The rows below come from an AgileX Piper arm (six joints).
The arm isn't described. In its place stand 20 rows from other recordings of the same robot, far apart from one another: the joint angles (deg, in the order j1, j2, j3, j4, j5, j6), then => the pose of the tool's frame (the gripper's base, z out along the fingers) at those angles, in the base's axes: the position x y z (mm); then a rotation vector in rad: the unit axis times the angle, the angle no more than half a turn.
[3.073, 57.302, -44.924, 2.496, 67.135, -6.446] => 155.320 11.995 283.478 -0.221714 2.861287 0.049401
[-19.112, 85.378, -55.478, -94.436, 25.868, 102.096] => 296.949 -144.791 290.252 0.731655 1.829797 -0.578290
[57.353, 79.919, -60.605, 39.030, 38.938, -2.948] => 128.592 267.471 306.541 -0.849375 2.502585 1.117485
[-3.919, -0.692, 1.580, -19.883, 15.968, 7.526] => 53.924 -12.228 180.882 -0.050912 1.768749 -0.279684
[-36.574, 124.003, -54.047, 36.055, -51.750, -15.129] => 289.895 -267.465 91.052 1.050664 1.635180 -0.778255
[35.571, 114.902, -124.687, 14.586, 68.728, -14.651] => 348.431 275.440 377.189 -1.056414 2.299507 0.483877
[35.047, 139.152, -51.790, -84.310, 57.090, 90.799] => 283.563 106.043 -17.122 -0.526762 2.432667 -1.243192
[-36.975, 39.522, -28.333, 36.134, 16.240, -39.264] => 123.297 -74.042 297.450 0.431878 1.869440 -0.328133
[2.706, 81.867, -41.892, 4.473, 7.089, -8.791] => 283.551 14.279 221.348 -0.146781 2.299923 -0.003633
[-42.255, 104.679, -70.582, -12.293, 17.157, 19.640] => 293.645 -274.497 218.451 1.044313 2.160608 -0.359372
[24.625, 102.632, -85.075, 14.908, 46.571, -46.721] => 353.031 180.519 281.110 -1.361186 2.176022 0.165782
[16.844, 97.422, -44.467, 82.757, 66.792, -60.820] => 239.353 159.154 192.854 -0.486431 2.469962 1.699213
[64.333, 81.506, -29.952, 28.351, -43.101, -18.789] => 143.684 230.825 230.449 -0.657542 1.593006 0.594850
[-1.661, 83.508, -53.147, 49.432, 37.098, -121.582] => 293.813 33.193 257.058 -1.606886 1.704657 -0.091749
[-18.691, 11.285, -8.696, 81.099, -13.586, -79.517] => 58.079 -41.943 255.650 0.447597 1.439768 -0.418341
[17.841, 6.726, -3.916, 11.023, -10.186, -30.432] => 60.619 16.278 245.162 -0.408678 1.295421 -0.048478
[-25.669, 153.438, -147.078, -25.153, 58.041, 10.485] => 497.329 -275.426 159.738 0.641176 2.518552 -0.663276
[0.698, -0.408, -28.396, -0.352, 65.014, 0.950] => -8.698 -0.613 270.208 0.005226 2.115568 0.009702
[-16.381, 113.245, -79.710, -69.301, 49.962, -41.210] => 382.060 -180.240 217.153 1.401076 -2.093954 1.293836
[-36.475, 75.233, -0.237, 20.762, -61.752, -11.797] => 109.312 -116.152 162.974 0.761925 1.626964 -0.758165
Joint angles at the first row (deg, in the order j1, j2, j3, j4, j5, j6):
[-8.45, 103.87, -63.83, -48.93, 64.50, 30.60]
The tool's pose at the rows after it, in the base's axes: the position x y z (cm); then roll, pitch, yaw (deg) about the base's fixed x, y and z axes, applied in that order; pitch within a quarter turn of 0, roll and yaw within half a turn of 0:
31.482 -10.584 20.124 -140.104 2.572 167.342
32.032 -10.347 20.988 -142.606 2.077 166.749
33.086 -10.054 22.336 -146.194 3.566 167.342
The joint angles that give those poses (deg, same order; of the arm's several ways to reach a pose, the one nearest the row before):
[-8.45, 103.87, -66.19, -44.57, 66.22, 27.15]
[-8.45, 103.96, -69.14, -40.96, 67.94, 24.11]
[-8.45, 103.96, -73.26, -36.95, 68.33, 20.59]

